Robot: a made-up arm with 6 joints. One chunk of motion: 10 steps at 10 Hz.
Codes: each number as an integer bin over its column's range. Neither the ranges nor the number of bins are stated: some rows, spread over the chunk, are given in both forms.
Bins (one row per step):
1: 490 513 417 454 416 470
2: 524 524 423 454 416 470
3: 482 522 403 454 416 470
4: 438 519 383 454 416 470
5: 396 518 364 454 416 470
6: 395 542 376 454 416 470
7: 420 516 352 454 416 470
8: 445 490 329 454 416 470
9: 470 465 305 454 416 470
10: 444 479 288 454 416 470
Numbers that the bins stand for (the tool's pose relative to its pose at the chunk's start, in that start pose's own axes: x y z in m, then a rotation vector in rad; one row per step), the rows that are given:
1: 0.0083 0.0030 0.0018 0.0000 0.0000 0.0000
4: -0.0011 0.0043 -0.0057 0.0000 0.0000 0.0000
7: -0.0043 0.0036 -0.0125 0.0000 0.0000 0.0000
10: 0.0000 -0.0045 -0.0266 0.0000 0.0000 0.0000
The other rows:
2: 0.0144 0.0054 0.0032 0.0000 0.0000 0.0000
3: 0.0068 0.0050 -0.0013 0.0000 0.0000 0.0000
5: -0.0086 0.0041 -0.0098 0.0000 0.0000 0.0000
6: -0.0088 0.0094 -0.0072 0.0000 0.0000 0.0000
8: 0.0002 -0.0021 -0.0175 0.0000 0.0000 0.0000
9: 0.0047 -0.0076 -0.0228 0.0000 0.0000 0.0000

